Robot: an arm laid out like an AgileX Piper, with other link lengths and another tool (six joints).
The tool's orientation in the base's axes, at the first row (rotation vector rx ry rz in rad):
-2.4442 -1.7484 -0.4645
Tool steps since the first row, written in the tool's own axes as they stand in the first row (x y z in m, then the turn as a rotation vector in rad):
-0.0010 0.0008 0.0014 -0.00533 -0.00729 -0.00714
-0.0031 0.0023 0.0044 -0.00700 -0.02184 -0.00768
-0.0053 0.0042 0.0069 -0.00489 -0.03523 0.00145
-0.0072 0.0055 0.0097 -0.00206 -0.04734 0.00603
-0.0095 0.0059 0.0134 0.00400 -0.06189 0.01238
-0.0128 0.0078 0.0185 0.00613 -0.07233 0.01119
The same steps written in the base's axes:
0.0007 -0.0008 -0.0016 -0.00974 -0.00422 0.00447
0.0021 -0.0025 -0.0049 -0.02397 -0.00099 0.00310
0.0037 -0.0044 -0.0078 -0.03419 0.00775 -0.00618
0.0049 -0.0059 -0.0109 -0.04385 0.01556 -0.01081
0.0052 -0.0072 -0.0150 -0.05452 0.02756 -0.01637
0.0070 -0.0095 -0.0207 -0.06390 0.03268 -0.01558

